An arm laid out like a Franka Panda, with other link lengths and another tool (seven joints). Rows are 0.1 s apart.
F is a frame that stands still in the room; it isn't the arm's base.
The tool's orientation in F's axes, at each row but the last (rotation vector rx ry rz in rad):
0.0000, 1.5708, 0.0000
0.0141, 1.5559, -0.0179
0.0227, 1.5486, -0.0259
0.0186, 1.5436, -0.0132
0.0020, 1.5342, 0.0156
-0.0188, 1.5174, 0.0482
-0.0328, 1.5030, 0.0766
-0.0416, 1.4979, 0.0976
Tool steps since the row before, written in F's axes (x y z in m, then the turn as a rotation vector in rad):
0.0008, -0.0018, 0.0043, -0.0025, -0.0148, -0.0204
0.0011, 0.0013, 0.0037, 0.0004, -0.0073, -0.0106
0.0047, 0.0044, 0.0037, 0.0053, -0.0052, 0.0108
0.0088, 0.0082, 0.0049, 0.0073, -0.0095, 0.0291
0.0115, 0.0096, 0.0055, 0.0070, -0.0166, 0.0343
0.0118, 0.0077, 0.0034, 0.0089, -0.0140, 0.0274
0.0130, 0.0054, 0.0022, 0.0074, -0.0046, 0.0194
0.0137, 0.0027, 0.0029, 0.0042, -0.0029, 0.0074
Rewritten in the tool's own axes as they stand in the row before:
-0.0043, -0.0018, 0.0008, 0.0204, -0.0148, -0.0025
-0.0037, 0.0013, 0.0011, 0.0106, -0.0073, 0.0004
-0.0036, 0.0045, 0.0046, -0.0107, -0.0051, 0.0057
-0.0046, 0.0084, 0.0088, -0.0289, -0.0092, 0.0083
-0.0050, 0.0096, 0.0118, -0.0342, -0.0163, 0.0081
-0.0026, 0.0072, 0.0123, -0.0272, -0.0139, 0.0097
-0.0012, 0.0045, 0.0135, -0.0190, -0.0046, 0.0084
-0.0018, 0.0015, 0.0141, -0.0072, -0.0030, 0.0045

